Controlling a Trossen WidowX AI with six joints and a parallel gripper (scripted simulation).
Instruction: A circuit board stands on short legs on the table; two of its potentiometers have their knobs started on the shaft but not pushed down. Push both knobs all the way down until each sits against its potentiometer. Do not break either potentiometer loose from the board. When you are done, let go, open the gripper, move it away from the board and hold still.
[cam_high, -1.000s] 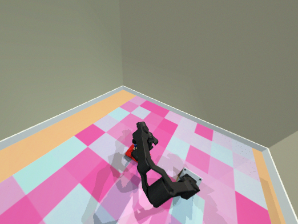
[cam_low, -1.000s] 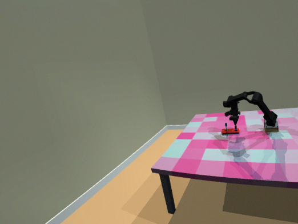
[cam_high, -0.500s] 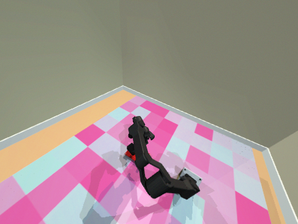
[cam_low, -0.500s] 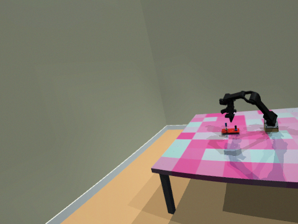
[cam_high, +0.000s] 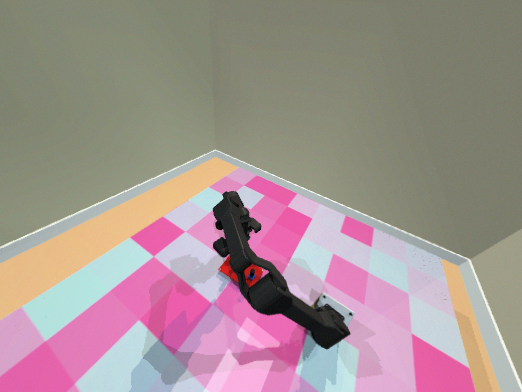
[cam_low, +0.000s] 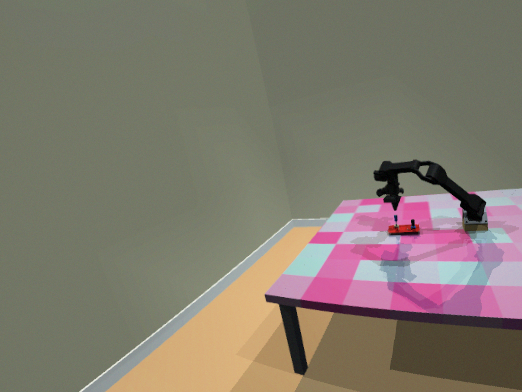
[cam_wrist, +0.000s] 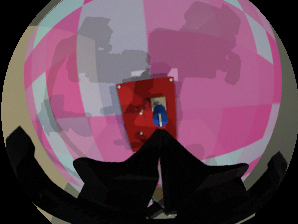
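Right now my gripper tip is 4 cm above the blue knob.
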